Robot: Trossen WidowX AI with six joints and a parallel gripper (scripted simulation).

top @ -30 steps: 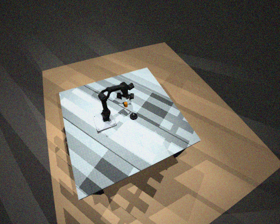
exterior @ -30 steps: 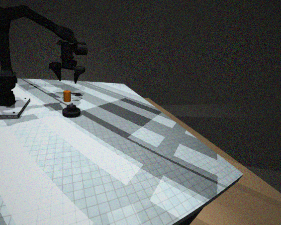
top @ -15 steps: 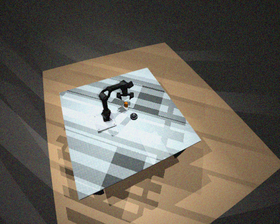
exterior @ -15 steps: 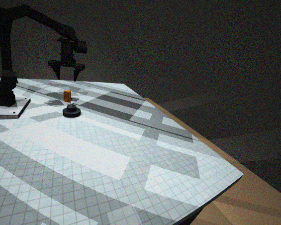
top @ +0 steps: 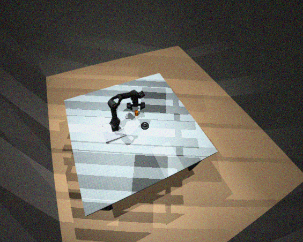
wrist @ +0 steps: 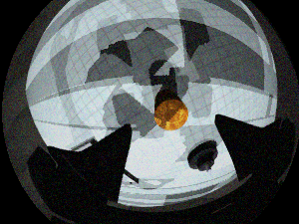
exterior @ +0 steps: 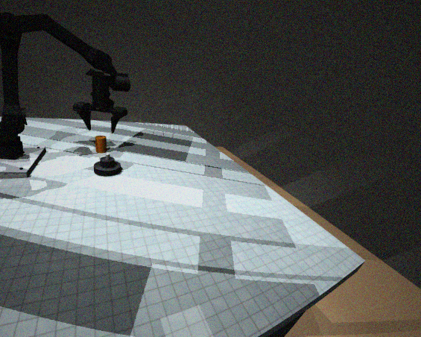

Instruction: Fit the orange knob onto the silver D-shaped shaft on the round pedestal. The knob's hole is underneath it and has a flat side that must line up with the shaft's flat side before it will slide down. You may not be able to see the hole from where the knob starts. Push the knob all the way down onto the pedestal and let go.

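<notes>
My gripper tip is 40 mm above the orange knob. Also, from my gripper tip: dark round pedestal: 40 mm ahead, 180 mm to the right, 50 mm below.
</notes>
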